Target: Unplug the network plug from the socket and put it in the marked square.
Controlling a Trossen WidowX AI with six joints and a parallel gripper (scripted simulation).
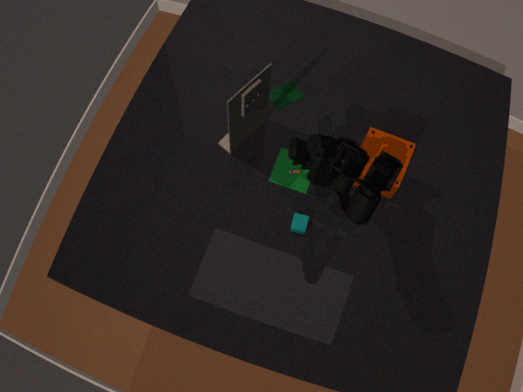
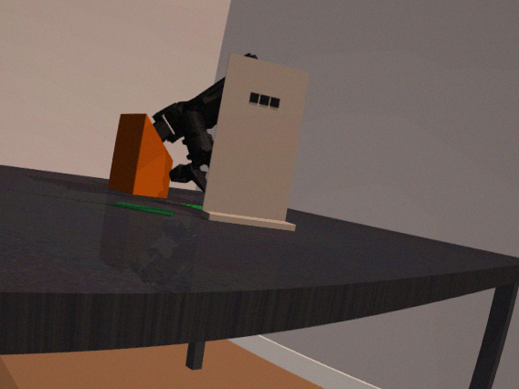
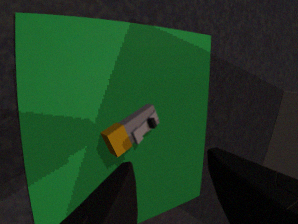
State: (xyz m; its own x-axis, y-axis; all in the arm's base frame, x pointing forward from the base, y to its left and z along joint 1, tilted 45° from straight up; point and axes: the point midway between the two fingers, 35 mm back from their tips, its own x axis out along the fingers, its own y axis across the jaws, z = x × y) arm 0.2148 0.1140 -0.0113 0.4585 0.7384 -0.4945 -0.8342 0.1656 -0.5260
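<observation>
My gripper tip is now 10 mm to the right of the network plug and 30 mm above it. Round my gripper tip: teal cube: 80 mm behind, 160 mm to the left, 20 mm below; beige upright panel: 190 mm ahead, 40 mm to the right, 110 mm above; dark green square: 140 mm ahead, 240 mm to the right, 40 mm below.
</observation>
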